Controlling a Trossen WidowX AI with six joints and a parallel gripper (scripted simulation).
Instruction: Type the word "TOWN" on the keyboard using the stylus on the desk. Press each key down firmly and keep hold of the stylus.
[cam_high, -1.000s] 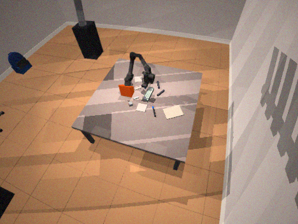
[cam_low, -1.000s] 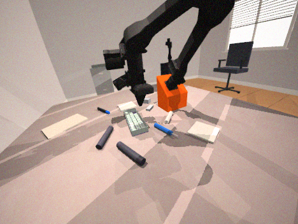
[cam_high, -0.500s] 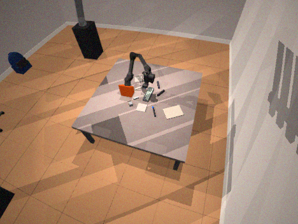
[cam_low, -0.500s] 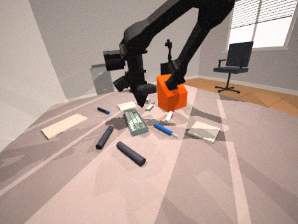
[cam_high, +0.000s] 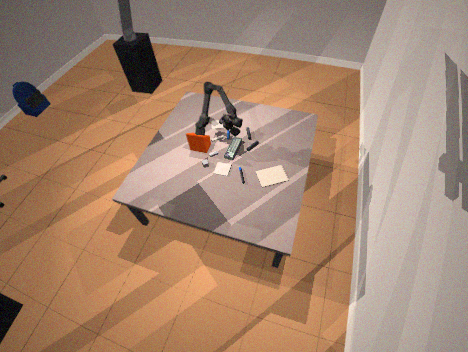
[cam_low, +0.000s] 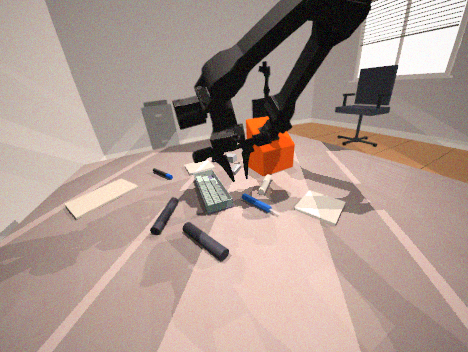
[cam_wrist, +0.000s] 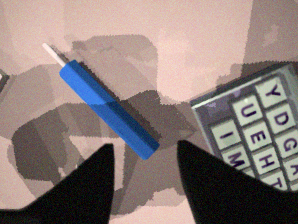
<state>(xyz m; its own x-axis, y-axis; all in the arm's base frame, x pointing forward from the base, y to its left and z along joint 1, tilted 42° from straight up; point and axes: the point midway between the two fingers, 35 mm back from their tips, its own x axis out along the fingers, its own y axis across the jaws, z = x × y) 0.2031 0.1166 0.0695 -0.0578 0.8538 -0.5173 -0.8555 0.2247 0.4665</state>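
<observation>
The blue stylus is 4 cm behind my gripper tip, 6 cm to the left of it and 6 cm below it. From my gripper tip the other things lie so: white pad 16 cm behind, 13 cm to the left, 7 cm below; then pale green keyboard guard 5 cm ahead, 11 cm to the right, 6 cm below; then white cylinder 10 cm behind, 4 cm to the right, 6 cm below.
</observation>
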